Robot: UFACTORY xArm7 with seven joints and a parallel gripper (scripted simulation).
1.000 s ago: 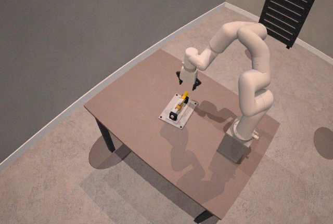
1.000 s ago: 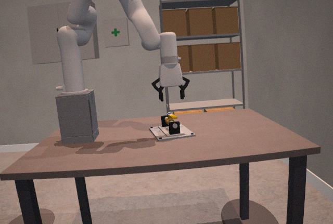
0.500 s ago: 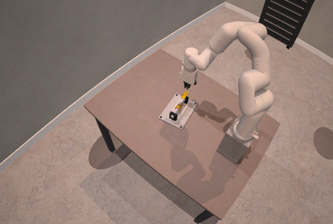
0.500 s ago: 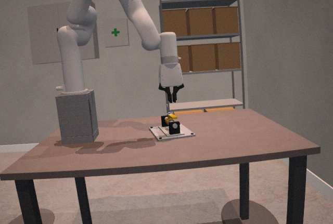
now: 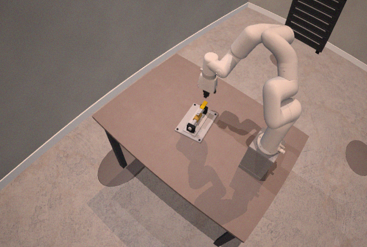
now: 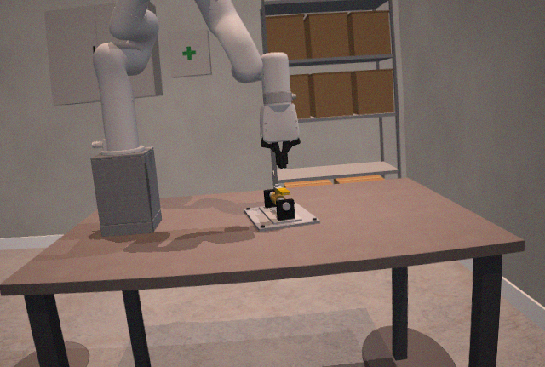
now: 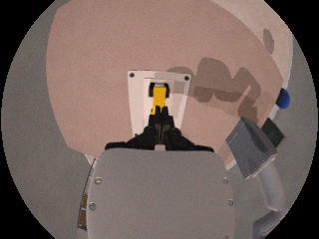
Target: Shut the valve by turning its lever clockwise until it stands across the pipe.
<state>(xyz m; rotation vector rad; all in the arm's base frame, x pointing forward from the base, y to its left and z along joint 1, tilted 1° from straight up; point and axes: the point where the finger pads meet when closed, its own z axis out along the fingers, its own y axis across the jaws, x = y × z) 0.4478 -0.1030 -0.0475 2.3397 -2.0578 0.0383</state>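
Right now my hand is 9 cm above the yellow lever, 5 cm to the right of it and 1 cm past it. Also, from my hand: baseplate 17 cm below, 8 cm to the left, 1 cm behind.
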